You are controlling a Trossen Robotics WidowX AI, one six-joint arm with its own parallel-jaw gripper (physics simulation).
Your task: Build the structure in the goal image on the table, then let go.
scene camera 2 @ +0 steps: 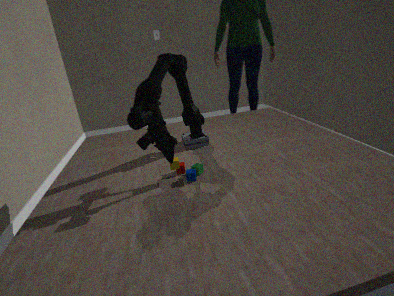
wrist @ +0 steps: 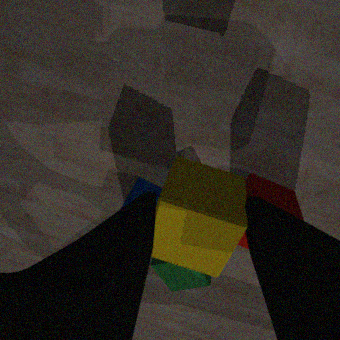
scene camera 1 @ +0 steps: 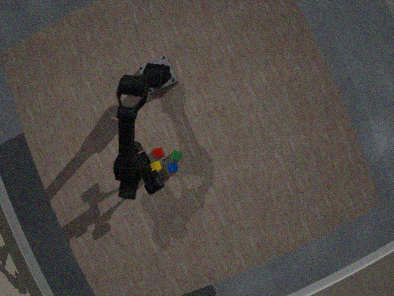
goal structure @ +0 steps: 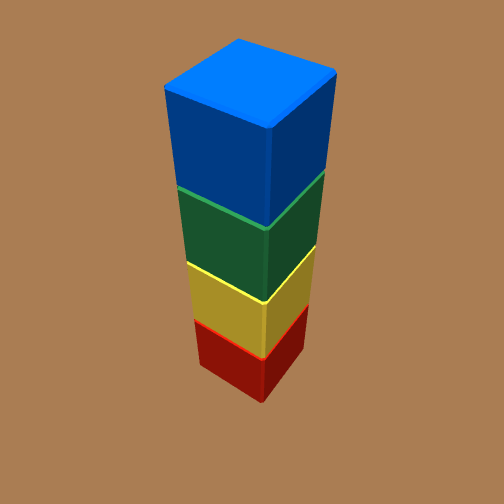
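Note:
My gripper (scene camera 2: 173, 159) (wrist: 200, 204) is shut on the yellow cube (scene camera 1: 156, 165) (scene camera 2: 175, 164) (wrist: 200, 215), one finger on each side, and holds it above the table (scene camera 1: 280, 150) (scene camera 2: 300, 215). The red cube (scene camera 1: 158, 153) (scene camera 2: 181, 169) (wrist: 275, 192) stands on the table close by, partly behind a finger in the wrist view. The blue cube (scene camera 1: 172, 167) (scene camera 2: 191, 175) (wrist: 141, 190) and the green cube (scene camera 1: 176, 155) (scene camera 2: 198, 168) (wrist: 181, 276) stand near each other on the table; in the wrist view both are largely hidden by the finger or the yellow cube.
The arm's base (scene camera 1: 158, 74) (scene camera 2: 196, 140) stands behind the cubes. The arm's dark shadows fall across the table around them. A standing figure (scene camera 2: 244, 30) in a green top is at the back wall. Walls show at the left and back.

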